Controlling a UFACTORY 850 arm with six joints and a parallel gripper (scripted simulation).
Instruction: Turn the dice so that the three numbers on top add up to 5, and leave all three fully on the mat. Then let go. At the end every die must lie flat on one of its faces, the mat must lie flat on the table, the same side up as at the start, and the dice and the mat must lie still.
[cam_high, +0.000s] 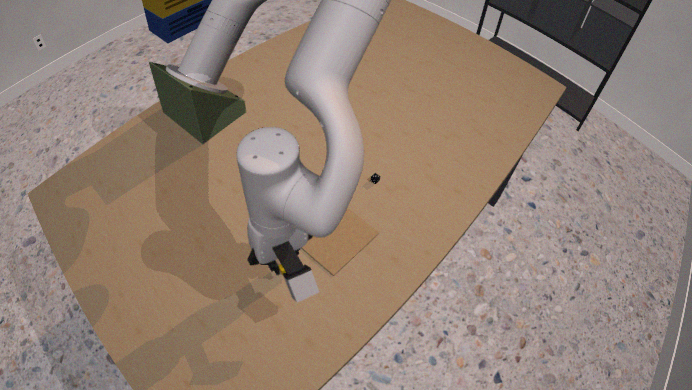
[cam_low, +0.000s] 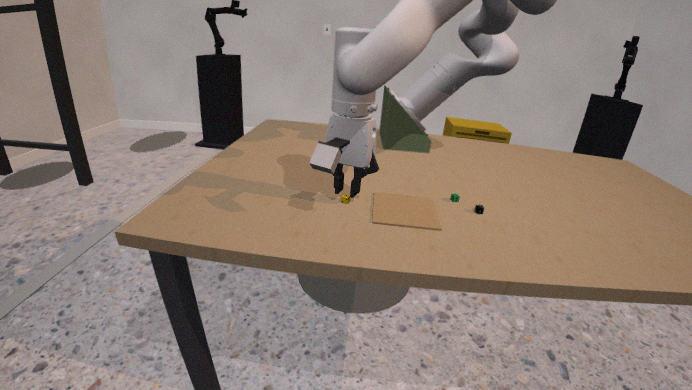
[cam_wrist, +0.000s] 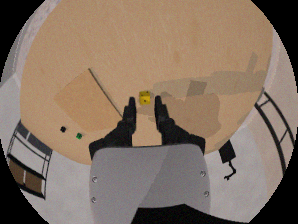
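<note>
Right now my hand is 3 cm above the yellow die. From my hand the other things lie so: green die: 25 cm to the left, 8 cm behind, 3 cm below; tan mat: 13 cm to the left, 4 cm below; black die: 30 cm to the left, 4 cm behind, 3 cm below.
</note>
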